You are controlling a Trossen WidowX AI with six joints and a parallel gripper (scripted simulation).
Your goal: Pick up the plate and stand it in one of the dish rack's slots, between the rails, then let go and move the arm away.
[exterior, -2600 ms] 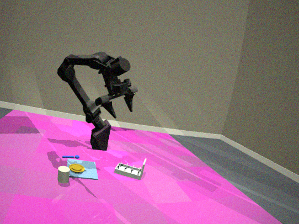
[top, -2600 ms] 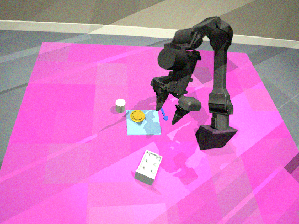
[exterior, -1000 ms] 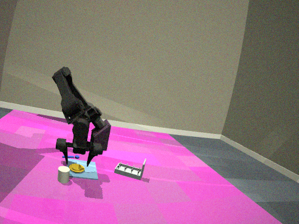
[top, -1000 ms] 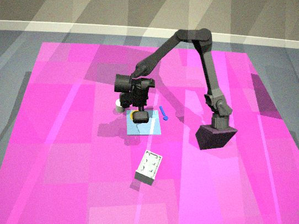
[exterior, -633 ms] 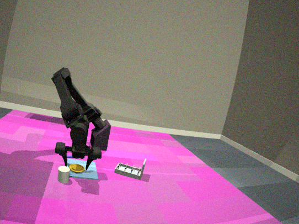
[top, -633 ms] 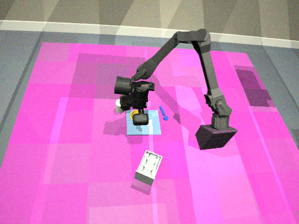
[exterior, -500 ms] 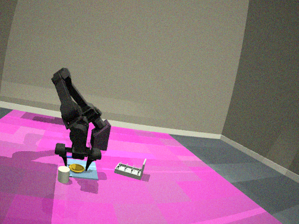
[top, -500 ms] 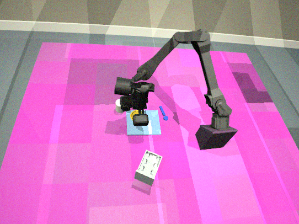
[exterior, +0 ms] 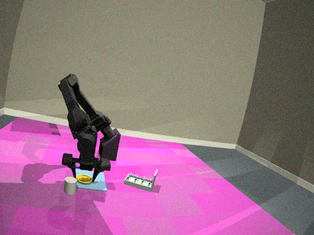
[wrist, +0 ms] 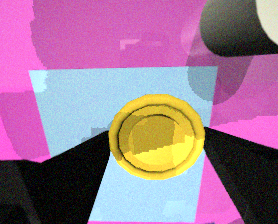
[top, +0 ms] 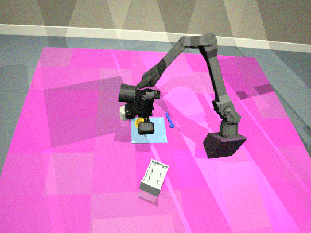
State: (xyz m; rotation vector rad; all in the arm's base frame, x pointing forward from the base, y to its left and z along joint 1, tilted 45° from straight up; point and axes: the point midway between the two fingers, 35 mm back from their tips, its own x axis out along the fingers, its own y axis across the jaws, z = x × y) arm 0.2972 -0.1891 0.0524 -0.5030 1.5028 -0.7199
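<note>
Now: the light blue sheet 2 cm behind my gripper tip and 3 cm to the left of it. The rest, counted from my gripper tip: cup: 7 cm ahead, 6 cm to the right, 2 cm above; then yellow plate: 1 cm above; then blue spoon: 13 cm behind.
</note>
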